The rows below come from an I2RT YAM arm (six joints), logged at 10 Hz.
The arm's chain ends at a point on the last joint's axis. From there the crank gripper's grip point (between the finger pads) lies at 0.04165 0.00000 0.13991 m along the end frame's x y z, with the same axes.
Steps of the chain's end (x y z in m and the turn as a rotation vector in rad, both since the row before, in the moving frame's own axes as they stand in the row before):
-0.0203 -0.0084 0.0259 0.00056 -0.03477 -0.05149
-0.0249 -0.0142 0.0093 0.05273 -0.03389 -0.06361
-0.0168 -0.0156 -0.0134 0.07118 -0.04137 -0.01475
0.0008 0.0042 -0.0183 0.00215 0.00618 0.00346
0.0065 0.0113 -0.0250 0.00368 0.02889 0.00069
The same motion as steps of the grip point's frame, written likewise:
-0.0252 -0.0105 0.0273 0.00056 -0.03477 -0.05149
-0.0300 -0.0241 0.0104 0.05273 -0.03389 -0.06361
-0.0227 -0.0262 -0.0122 0.07118 -0.04137 -0.01475
0.0017 0.0040 -0.0186 0.00215 0.00618 0.00346
0.0105 0.0108 -0.0263 0.00368 0.02889 0.00069

